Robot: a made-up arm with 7 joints.
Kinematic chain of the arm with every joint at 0, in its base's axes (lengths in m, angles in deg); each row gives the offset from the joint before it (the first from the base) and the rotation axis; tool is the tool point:
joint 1: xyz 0 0 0.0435 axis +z
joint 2: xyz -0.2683 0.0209 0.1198 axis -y
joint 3: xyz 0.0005 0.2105 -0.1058 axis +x
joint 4: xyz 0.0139 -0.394 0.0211 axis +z
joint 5: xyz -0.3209 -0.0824 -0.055 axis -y
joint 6: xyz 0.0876 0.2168 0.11 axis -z
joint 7: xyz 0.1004 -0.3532 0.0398 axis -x
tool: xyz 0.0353 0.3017 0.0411
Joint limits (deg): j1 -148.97..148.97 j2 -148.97..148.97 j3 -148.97..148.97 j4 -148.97..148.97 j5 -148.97..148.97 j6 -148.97..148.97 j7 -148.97..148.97
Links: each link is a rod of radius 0.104 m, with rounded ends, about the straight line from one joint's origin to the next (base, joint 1, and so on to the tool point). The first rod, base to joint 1, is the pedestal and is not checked.
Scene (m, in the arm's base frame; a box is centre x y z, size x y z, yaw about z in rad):
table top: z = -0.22
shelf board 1: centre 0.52 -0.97 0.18 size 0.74 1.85 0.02 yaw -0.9
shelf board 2: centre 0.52 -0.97 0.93 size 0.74 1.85 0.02 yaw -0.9
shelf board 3: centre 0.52 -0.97 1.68 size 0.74 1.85 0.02 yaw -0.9
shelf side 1: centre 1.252 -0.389 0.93 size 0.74 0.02 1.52 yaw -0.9
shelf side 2: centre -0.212 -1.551 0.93 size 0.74 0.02 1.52 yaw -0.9
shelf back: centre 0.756 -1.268 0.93 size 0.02 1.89 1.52 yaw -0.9
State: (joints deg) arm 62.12 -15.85 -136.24 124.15 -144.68 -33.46 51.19
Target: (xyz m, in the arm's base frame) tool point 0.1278 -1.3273 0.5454
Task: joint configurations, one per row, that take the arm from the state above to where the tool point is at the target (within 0.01 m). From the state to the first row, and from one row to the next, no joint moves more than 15 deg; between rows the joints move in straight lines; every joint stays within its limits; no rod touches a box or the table.
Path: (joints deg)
1: 67.42 -9.01 -132.84 111.31 -137.22 -39.69 46.84
2: 72.72 -2.16 -129.43 98.46 -129.76 -45.93 42.48
3: 78.02 4.68 -126.03 85.62 -122.29 -52.16 38.13
4: 83.32 11.53 -122.62 72.78 -114.83 -58.40 33.77
5: 88.62 18.37 -119.22 59.94 -107.37 -64.63 29.42
6: 98.96 26.52 -120.46 65.16 -117.58 -64.30 43.75
7: 109.29 34.66 -121.69 70.38 -127.80 -63.97 58.08
8: 119.63 42.81 -122.93 75.60 -138.02 -63.64 72.42
9: 129.97 50.95 -124.17 80.82 -148.23 -63.31 86.75

